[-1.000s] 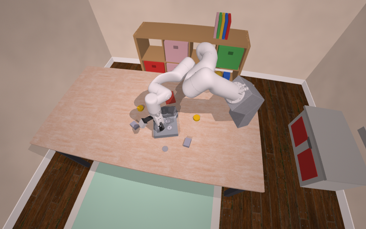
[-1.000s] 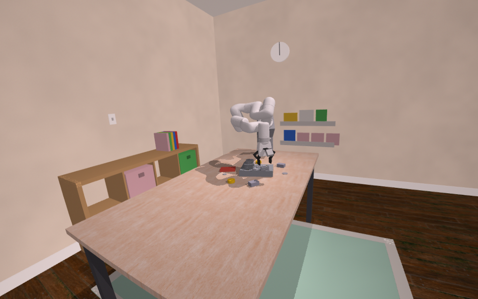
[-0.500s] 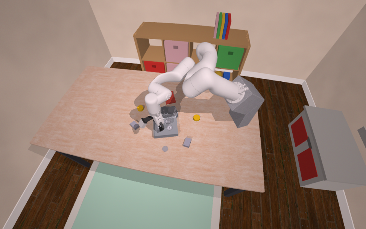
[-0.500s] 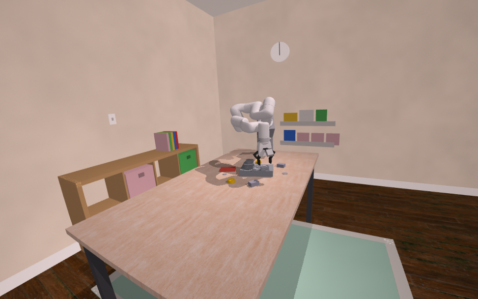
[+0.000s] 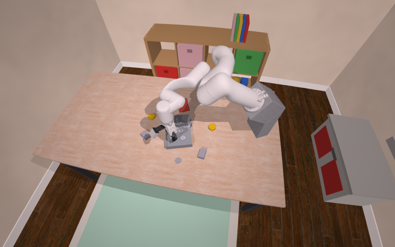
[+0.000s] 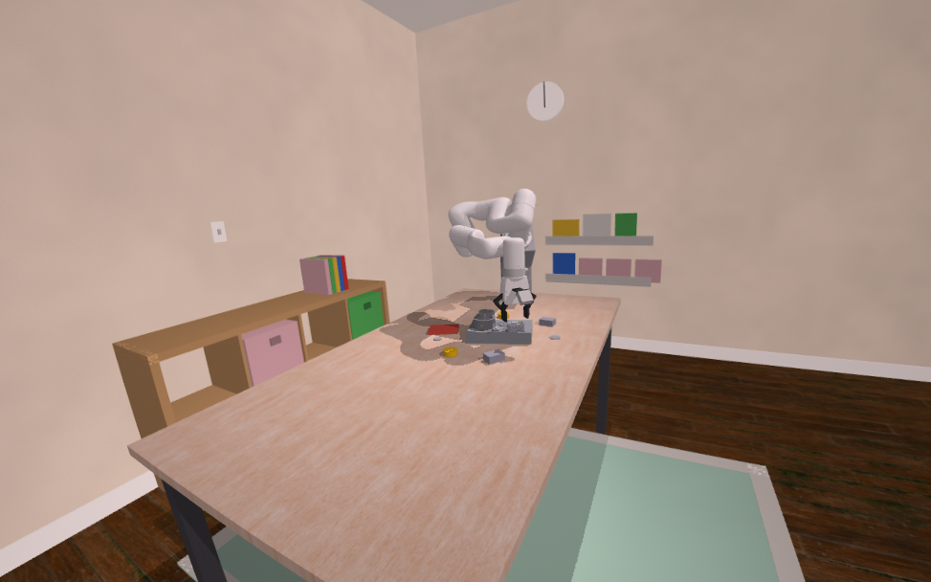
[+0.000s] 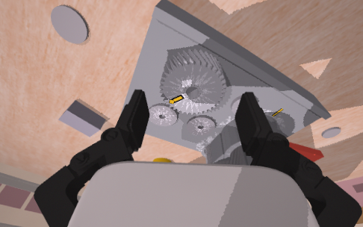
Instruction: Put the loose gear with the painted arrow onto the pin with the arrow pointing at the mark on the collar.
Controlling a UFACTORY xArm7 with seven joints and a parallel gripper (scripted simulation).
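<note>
Right now my hand is 4 cm above the grey gear. Round my hand: yellow disc 22 cm behind, 19 cm to the right, 8 cm below; then red block 5 cm ahead, 31 cm to the right, 8 cm below.
</note>
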